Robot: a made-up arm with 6 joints.
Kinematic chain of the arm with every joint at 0, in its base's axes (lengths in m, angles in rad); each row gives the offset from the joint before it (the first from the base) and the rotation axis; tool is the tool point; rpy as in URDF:
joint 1: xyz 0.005 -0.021 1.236 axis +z
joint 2: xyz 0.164 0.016 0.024 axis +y
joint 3: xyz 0 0.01 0.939 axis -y
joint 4: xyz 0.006 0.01 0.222 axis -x
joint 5: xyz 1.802 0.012 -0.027 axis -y
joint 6: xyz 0.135 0 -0.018 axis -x
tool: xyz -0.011 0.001 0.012 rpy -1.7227 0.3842 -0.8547
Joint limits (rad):
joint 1: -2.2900..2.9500
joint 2: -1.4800..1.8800
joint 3: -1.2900..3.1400
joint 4: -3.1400..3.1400
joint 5: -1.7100..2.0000
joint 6: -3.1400..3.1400
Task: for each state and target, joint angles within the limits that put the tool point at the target. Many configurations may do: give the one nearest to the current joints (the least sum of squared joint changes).
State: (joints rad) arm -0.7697 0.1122 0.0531 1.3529 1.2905 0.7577
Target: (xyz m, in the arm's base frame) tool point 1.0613 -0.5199 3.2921
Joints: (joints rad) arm -0.5533 -0.4690 0.1105 1.3563 1.3623 0.7530
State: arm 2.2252 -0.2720 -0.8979 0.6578 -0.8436 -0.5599
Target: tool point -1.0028 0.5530 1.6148
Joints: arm 2.6560 -1.1481 -1.2173 0.5768 -1.1733 -0.5685
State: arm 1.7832 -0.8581 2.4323 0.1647 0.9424 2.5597
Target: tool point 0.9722 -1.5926 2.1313
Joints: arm 2.1570 -0.1019 2.9220 0.1471 1.0744 2.5553
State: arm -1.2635 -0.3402 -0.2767 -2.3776 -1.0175 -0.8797
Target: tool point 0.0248 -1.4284 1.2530
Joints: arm -1.6526 -0.5025 -1.1327 -2.3538 -1.1150 -0.8873
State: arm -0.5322 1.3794 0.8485 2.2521 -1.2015 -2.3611
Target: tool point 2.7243 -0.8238 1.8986
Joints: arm -0.2579 1.0777 1.0103 2.2684 -1.2249 -2.3618
